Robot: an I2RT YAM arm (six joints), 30 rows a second.
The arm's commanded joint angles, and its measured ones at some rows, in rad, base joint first. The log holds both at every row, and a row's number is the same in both.
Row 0, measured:
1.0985, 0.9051, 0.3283, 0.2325, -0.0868, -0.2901
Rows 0 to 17, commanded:
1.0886, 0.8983, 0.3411, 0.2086, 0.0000, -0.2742
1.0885, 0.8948, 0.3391, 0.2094, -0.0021, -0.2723
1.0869, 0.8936, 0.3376, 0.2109, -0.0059, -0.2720
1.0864, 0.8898, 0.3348, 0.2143, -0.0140, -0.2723
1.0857, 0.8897, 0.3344, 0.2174, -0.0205, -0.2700
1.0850, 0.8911, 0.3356, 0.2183, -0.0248, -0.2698
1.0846, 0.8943, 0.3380, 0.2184, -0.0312, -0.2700
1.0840, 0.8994, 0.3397, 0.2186, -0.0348, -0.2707
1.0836, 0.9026, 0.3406, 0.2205, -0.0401, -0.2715
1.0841, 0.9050, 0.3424, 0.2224, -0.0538, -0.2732
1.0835, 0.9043, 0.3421, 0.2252, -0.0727, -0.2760
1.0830, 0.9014, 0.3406, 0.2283, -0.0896, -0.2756
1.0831, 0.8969, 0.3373, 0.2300, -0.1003, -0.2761
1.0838, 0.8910, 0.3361, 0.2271, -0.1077, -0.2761
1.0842, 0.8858, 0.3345, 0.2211, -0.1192, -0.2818
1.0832, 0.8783, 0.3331, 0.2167, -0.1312, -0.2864
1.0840, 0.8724, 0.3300, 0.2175, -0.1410, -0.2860
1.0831, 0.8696, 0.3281, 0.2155, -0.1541, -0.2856
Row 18, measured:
1.0893, 0.8932, 0.3283, 0.2180, -0.1020, -0.2806
